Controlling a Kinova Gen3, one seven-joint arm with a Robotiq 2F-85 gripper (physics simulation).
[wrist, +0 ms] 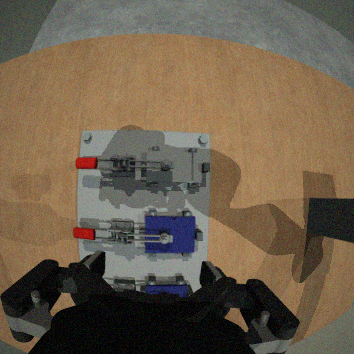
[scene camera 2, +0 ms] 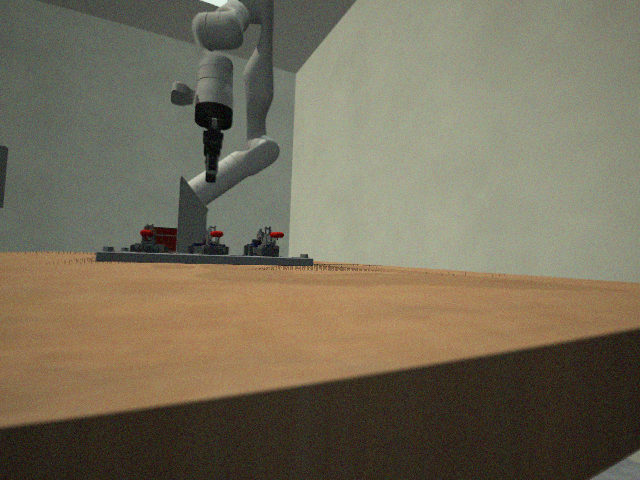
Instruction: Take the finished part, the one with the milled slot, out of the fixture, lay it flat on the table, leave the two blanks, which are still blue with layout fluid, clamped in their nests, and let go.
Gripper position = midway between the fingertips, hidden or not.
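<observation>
Finished part (wrist: 187, 165), in sight. Blue blank (wrist: 182, 228), in sight. Fixture plate (scene camera 2: 118, 256), in sight. Wrist view: fixture plate (wrist: 101, 197) too. My gripper (scene camera 2: 211, 178), in sight. Wrist view: my gripper (wrist: 152, 267) too.
</observation>
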